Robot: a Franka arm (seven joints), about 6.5 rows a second.
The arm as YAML. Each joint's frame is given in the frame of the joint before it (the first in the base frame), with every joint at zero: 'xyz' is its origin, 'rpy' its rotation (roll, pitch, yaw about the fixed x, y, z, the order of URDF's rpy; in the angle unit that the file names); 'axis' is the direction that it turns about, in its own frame. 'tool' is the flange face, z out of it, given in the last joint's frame.
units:
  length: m
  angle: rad
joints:
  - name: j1
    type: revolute
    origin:
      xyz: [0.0, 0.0, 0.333]
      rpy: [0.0, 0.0, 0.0]
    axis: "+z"
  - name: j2
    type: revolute
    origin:
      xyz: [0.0, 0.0, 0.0]
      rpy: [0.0, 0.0, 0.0]
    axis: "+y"
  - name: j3
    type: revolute
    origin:
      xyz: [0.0, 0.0, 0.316]
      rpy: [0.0, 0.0, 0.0]
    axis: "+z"
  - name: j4
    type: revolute
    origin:
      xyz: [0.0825, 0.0, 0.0]
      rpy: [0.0, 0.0, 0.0]
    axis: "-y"
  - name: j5
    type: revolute
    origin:
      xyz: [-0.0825, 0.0, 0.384]
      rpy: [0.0, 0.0, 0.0]
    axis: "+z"
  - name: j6
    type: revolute
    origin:
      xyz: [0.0, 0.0, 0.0]
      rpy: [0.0, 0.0, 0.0]
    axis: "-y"
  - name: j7
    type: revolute
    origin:
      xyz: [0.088, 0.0, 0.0]
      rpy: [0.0, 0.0, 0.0]
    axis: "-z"
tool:
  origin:
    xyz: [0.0, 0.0, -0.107]
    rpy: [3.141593, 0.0, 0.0]
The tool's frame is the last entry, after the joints.
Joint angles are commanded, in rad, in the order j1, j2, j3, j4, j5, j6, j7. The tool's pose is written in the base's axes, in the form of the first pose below.
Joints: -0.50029, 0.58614, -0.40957, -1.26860, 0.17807, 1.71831, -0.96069
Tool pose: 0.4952, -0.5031, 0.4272, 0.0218, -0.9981, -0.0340, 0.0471
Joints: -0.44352, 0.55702, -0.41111, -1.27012, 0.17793, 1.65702, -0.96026
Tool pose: 0.5146, -0.4684, 0.4416, 0.0375, -0.9960, -0.0606, 0.0548
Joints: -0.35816, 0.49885, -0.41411, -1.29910, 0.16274, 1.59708, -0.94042
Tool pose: 0.5345, -0.4178, 0.4627, 0.0493, -0.9926, -0.0898, 0.0659
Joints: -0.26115, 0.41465, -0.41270, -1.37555, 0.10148, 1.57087, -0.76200
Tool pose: 0.5446, -0.3637, 0.4797, 0.0370, -0.9941, -0.0472, 0.0906
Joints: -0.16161, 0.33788, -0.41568, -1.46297, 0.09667, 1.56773, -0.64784
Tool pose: 0.5535, -0.3073, 0.4869, 0.0425, -0.9940, -0.0338, 0.0949
